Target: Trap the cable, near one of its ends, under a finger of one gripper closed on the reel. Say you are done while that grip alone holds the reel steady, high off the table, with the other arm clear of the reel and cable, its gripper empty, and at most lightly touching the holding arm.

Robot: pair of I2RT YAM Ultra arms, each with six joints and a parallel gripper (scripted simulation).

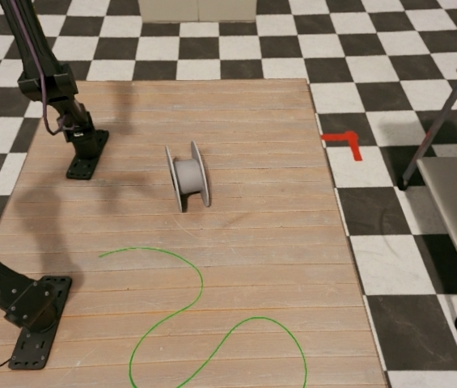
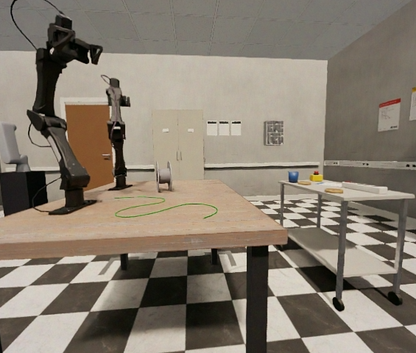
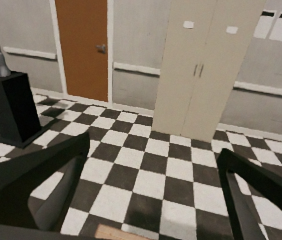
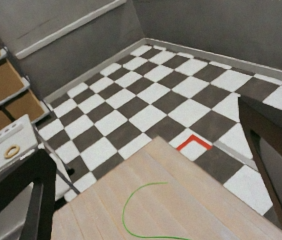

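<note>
The grey reel lies 500 mm below my right hand, 420 mm to the left of it and 170 mm ahead of it.
</note>
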